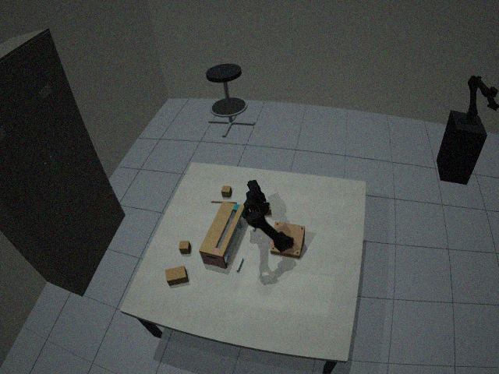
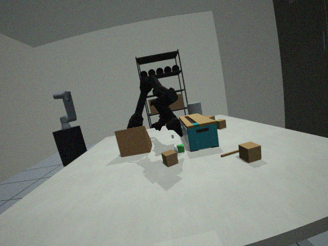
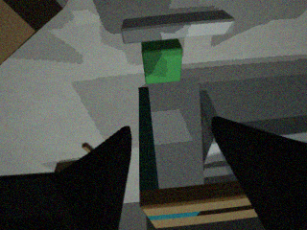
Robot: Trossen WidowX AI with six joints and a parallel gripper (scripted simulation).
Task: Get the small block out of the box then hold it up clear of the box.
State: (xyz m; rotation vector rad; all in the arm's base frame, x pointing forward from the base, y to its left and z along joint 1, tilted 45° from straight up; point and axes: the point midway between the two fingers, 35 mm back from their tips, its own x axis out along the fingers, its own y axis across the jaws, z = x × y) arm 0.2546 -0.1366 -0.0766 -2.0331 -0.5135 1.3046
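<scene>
Now: gripper tip 70 mm above the green block and 10 mm past it. From my gripper tip the other things lie so: box: 160 mm to the left, 70 mm ahead, 20 mm below; thin stick: 220 mm ahead, 130 mm to the right, 80 mm below.
</scene>
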